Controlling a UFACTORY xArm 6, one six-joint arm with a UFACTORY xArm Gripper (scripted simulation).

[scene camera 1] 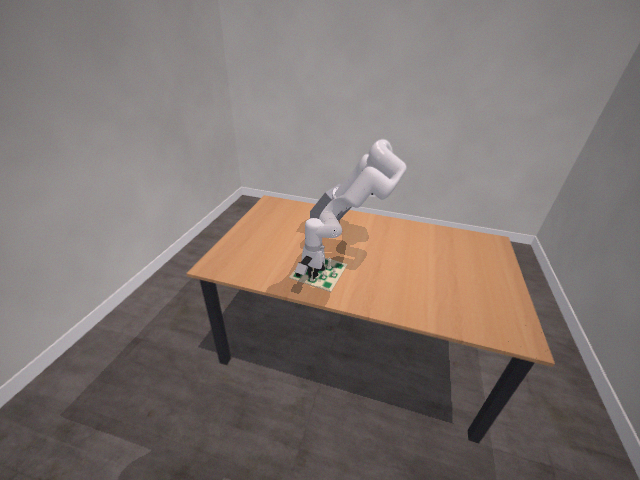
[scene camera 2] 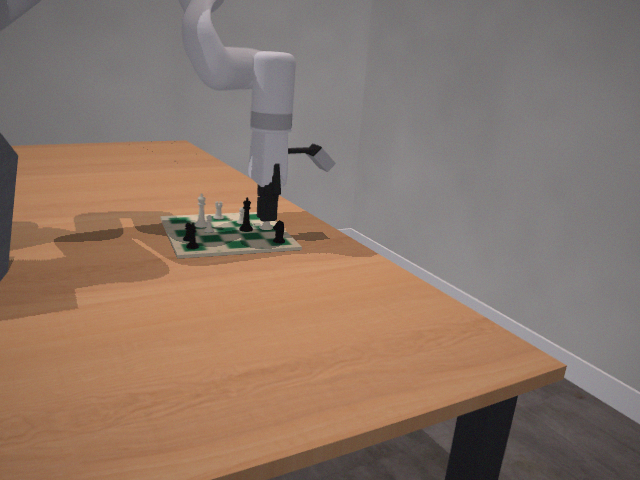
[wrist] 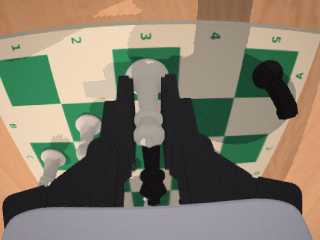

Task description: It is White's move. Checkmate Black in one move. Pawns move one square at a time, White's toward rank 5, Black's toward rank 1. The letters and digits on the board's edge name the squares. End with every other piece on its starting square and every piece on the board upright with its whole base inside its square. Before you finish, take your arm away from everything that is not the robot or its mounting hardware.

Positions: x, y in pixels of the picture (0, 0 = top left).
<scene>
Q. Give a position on a black king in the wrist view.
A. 153, 188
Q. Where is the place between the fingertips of the gripper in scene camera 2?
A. At 266, 219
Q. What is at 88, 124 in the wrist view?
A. A white pawn.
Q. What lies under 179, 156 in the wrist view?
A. The gripper.
</scene>
